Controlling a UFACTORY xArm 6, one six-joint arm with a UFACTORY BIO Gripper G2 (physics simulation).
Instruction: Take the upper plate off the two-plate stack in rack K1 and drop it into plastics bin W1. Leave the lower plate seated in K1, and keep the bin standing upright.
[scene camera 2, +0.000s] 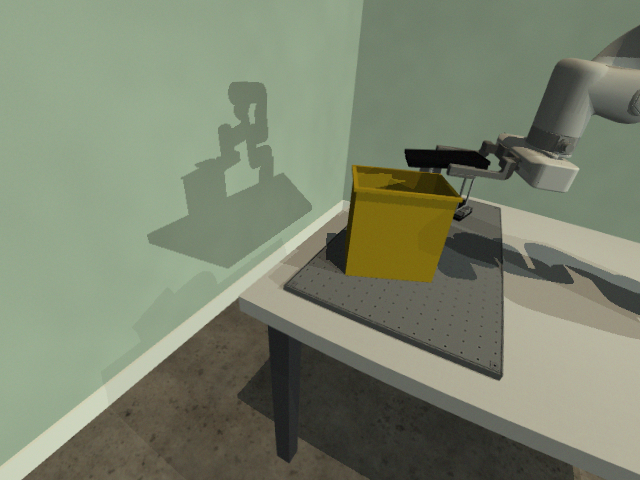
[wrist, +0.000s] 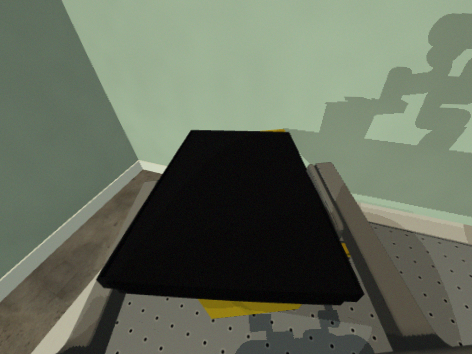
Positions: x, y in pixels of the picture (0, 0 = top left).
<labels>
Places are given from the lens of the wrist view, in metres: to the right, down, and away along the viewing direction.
my gripper (wrist: 236, 181): 0.00, 0.00, 0.12
yellow plastics bin W1 (wrist: 215, 308): -0.02, 0.15, 0.21
black plate (wrist: 235, 216): 0.00, 0.02, 0.08
The marked spots on the black plate and the yellow plastics bin W1 are 0.19 m apart.
</labels>
